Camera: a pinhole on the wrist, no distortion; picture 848 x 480 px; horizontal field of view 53.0 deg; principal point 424.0 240.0 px. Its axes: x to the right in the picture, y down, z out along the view. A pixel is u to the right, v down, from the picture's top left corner.
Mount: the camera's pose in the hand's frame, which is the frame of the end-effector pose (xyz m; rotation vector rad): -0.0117 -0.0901 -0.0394 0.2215 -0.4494 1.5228
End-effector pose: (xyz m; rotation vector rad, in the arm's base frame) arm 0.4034 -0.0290 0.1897 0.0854 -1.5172 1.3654
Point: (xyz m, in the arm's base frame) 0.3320 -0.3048 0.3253
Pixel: 656.1 147.3
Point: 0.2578 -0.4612 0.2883
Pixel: 737.4 282.9
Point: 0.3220 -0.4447 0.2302
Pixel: 730.7 432.8
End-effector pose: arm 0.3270 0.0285 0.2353 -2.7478 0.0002 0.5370
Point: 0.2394 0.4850 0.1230
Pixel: 138.3 117.8
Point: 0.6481 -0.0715 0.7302
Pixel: behind the camera
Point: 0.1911 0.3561 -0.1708
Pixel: 684.5 21.1
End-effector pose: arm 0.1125 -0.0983 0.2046 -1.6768 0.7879 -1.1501
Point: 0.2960 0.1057 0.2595
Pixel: 676.1 370.9
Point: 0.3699 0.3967 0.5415
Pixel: 116.0 446.5
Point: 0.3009 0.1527 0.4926
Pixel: 89.7 219.8
